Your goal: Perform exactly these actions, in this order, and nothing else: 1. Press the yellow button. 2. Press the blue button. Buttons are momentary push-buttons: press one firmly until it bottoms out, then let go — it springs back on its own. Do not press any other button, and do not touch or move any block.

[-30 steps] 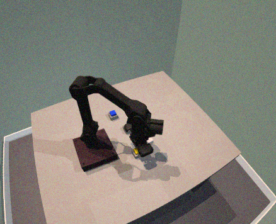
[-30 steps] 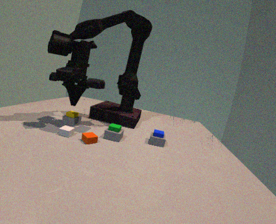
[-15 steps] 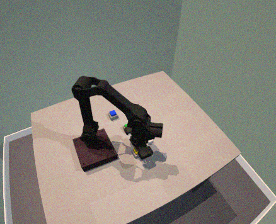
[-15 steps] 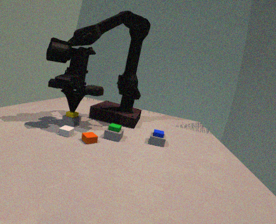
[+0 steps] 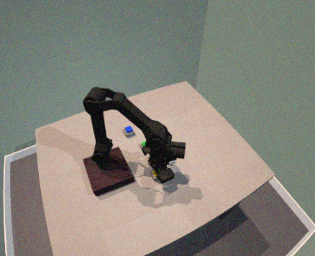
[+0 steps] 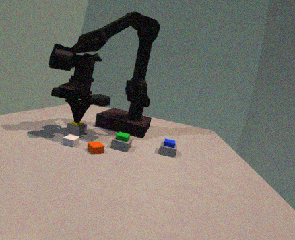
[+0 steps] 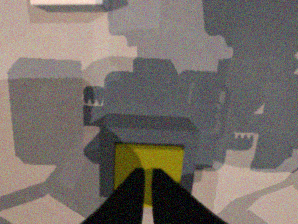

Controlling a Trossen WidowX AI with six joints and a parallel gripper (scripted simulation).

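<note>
Now: the yellow button 10 mm below my gripper tip. Also, from my gripper tip: green button (50 mm ahead, 160 mm to the left); then orange block (110 mm ahead, 90 mm to the left, 20 mm below); then white block (100 mm ahead, 20 mm to the left, 20 mm below).
</note>
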